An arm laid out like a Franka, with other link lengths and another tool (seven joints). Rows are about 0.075 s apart.
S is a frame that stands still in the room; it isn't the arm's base.
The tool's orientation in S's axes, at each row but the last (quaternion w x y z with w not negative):
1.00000, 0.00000, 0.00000, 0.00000
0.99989, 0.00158, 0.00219, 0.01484
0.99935, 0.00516, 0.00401, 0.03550
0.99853, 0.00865, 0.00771, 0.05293
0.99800, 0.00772, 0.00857, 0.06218
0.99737, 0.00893, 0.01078, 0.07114
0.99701, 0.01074, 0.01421, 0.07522
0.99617, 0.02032, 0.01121, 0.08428
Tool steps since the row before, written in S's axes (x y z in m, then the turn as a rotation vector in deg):
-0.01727, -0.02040, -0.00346, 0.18, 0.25, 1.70
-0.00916, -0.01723, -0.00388, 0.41, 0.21, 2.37
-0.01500, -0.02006, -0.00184, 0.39, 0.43, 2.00
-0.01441, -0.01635, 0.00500, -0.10, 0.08, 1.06
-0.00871, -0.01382, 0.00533, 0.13, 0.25, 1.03
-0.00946, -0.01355, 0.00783, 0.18, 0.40, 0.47
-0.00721, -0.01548, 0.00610, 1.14, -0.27, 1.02
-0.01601, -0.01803, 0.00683, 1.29, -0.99, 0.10
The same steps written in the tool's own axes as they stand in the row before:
-0.01727, -0.02040, -0.00346, 0.18, 0.25, 1.70
-0.00965, -0.01696, -0.00387, 0.41, 0.21, 2.37
-0.01637, -0.01896, -0.00176, 0.40, 0.42, 2.00
-0.01613, -0.01464, 0.00503, -0.11, 0.11, 1.06
-0.01044, -0.01254, 0.00537, 0.14, 0.25, 1.03
-0.01145, -0.01192, 0.00783, 0.23, 0.38, 0.47
-0.00962, -0.01408, 0.00618, 1.06, -0.41, 1.06
-0.01894, -0.01479, 0.00711, 1.10, -1.19, 0.17

